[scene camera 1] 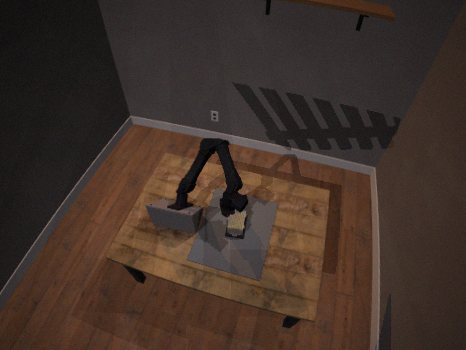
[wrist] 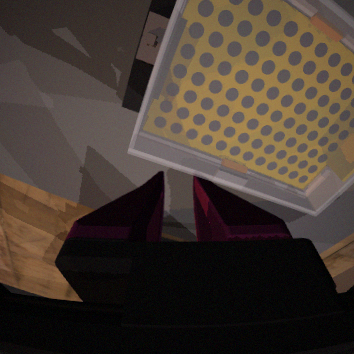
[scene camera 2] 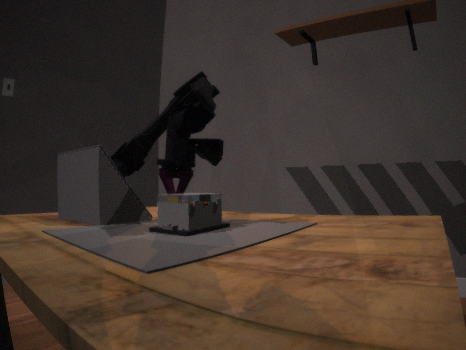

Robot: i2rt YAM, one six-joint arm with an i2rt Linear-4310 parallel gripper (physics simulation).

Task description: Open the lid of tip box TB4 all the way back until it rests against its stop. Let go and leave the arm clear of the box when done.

Labels:
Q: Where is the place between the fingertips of my gripper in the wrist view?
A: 178,178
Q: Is my gripper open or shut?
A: Part open.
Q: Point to a lid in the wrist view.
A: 251,102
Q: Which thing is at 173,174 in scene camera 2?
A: My gripper.

